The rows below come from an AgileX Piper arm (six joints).
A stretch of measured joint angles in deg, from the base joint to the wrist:
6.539, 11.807, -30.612, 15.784, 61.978, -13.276
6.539, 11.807, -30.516, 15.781, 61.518, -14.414
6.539, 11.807, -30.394, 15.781, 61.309, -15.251
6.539, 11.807, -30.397, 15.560, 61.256, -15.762
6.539, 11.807, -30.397, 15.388, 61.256, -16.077
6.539, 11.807, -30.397, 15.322, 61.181, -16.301
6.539, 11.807, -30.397, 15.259, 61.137, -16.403
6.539, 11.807, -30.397, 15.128, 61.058, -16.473
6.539, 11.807, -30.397, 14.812, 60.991, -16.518
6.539, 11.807, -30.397, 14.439, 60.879, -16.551
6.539, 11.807, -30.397, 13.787, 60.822, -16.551
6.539, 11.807, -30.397, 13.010, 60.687, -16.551
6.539, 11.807, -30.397, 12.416, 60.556, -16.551
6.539, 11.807, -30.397, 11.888, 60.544, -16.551
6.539, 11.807, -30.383, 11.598, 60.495, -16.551
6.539, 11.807, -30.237, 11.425, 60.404, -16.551
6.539, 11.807, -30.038, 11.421, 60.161, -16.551
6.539, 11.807, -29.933, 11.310, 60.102, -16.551
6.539, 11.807, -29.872, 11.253, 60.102, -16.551
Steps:
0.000, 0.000, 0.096, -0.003, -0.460, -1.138
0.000, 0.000, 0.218, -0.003, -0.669, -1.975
0.000, 0.000, 0.215, -0.224, -0.722, -2.486
0.000, 0.000, 0.215, -0.396, -0.722, -2.801
0.000, 0.000, 0.215, -0.462, -0.797, -3.025
0.000, 0.000, 0.215, -0.525, -0.841, -3.127
0.000, 0.000, 0.215, -0.656, -0.920, -3.197
0.000, 0.000, 0.215, -0.972, -0.987, -3.242
0.000, 0.000, 0.215, -1.345, -1.099, -3.275
0.000, 0.000, 0.215, -1.997, -1.156, -3.275
0.000, 0.000, 0.215, -2.774, -1.291, -3.275
0.000, 0.000, 0.215, -3.368, -1.422, -3.275
0.000, 0.000, 0.215, -3.896, -1.434, -3.275
0.000, 0.000, 0.229, -4.186, -1.483, -3.275
0.000, 0.000, 0.375, -4.359, -1.574, -3.275
0.000, 0.000, 0.574, -4.363, -1.817, -3.275
0.000, 0.000, 0.679, -4.474, -1.876, -3.275
0.000, 0.000, 0.740, -4.531, -1.876, -3.275

